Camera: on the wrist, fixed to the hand. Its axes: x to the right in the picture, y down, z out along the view.
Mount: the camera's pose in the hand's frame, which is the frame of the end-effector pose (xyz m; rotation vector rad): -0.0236 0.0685 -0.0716 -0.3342 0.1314 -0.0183
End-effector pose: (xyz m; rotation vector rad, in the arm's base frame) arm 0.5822 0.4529 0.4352 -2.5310 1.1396 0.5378
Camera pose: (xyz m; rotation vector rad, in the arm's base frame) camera 0.5304 0.3942 0.5003 2.8334 -1.1269 -0.5960
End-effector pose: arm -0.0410 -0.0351 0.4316 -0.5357 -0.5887 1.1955
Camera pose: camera -0.0461 -0.0438 0.3302 -0.8831 -0.6832 1.0403
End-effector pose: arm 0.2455 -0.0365 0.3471 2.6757 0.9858 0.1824
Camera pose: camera 0.2544 -0.0859 0.4357 2.3729 0.9241 0.4799
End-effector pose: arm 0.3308 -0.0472 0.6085 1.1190 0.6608 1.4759
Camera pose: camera 0.2355 -0.0729 0.6335 0.7625 0.4889 1.5851
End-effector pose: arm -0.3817 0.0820 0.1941 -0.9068 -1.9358 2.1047
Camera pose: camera -0.3061 0.1209 0.1380 -1.0493 -2.2525 1.6907
